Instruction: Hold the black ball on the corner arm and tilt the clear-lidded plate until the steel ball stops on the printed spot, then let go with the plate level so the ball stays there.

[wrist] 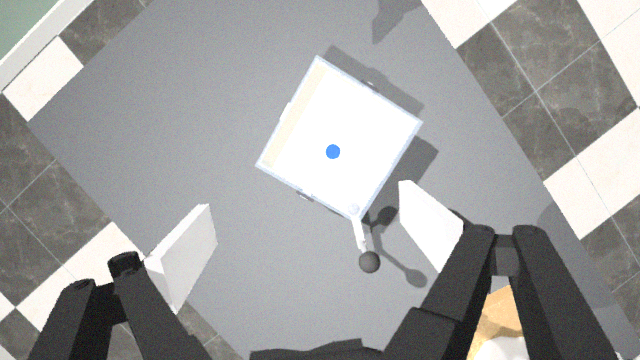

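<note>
The clear-lidded plate [370, 120] is a white square with a pale rim, in the upper middle of the wrist view. The blue printed spot [332, 151] is near the plate's middle. The steel ball [354, 208] shows faintly in the plate's lower corner, apart from the spot, beside the root of the white corner arm [358, 234]. The black ball [369, 262] is at the outer end of that arm. My gripper [306, 213] is wide open, with nothing between its white fingertips. In the view, the black ball lies between the two fingers, nearer the right one, and touches neither.
The plate stands over a grey table top [175, 100] and casts dark shadows to its right. A light wooden piece [501, 305] with a white rounded thing [502, 349] shows at the lower right, behind the right finger's linkage. A checkered tile floor [530, 65] surrounds the table.
</note>
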